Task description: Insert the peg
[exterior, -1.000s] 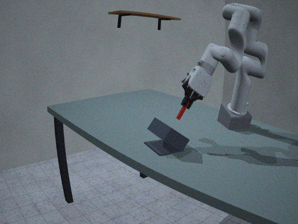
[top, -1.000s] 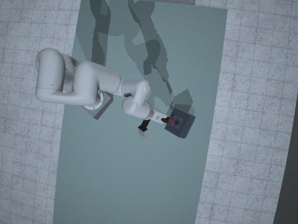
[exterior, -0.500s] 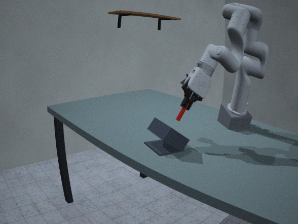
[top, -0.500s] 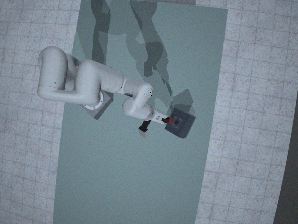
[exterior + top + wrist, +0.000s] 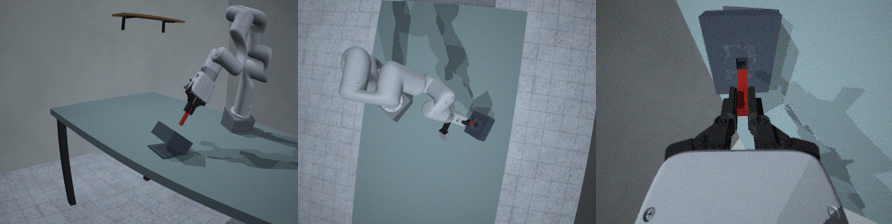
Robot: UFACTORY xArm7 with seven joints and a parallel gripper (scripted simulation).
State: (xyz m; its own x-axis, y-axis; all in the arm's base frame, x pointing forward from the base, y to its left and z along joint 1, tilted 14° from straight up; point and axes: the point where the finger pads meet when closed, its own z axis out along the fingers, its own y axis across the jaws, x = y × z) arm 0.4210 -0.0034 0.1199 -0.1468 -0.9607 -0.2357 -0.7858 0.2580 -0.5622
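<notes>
My hand is 90 mm short of the dark base plate, 10 mm to the left of it and 170 mm above it. Round my hand: red peg 20 mm ahead, 30 mm below.
</notes>
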